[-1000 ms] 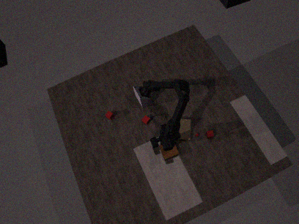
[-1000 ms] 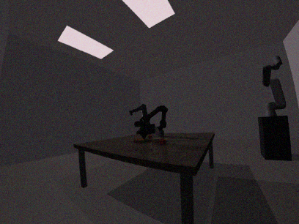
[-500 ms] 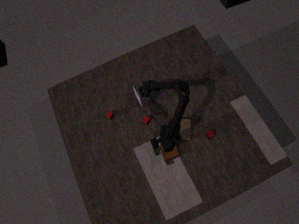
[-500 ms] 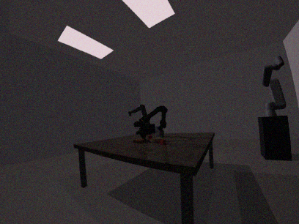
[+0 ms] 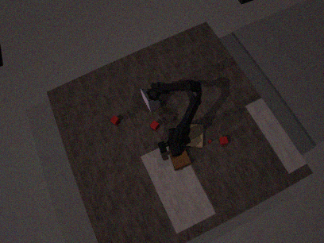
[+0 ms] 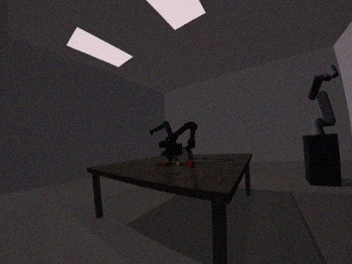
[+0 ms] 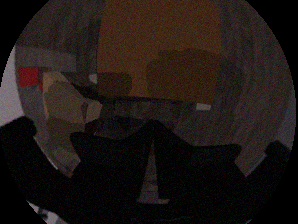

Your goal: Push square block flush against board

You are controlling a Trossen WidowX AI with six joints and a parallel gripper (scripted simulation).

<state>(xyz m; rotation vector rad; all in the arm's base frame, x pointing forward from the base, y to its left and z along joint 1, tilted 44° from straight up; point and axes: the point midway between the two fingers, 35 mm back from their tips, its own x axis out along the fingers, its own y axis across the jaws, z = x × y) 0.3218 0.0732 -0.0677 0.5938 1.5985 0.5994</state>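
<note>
Now: gripper tip 140 mm to the right of the tan board, 10 mm below it and 10 mm past it. Round my gripper tip: square block: 80 mm ahead, 10 mm above; tiny red piece: 210 mm to the left, 60 mm ahead.
</note>
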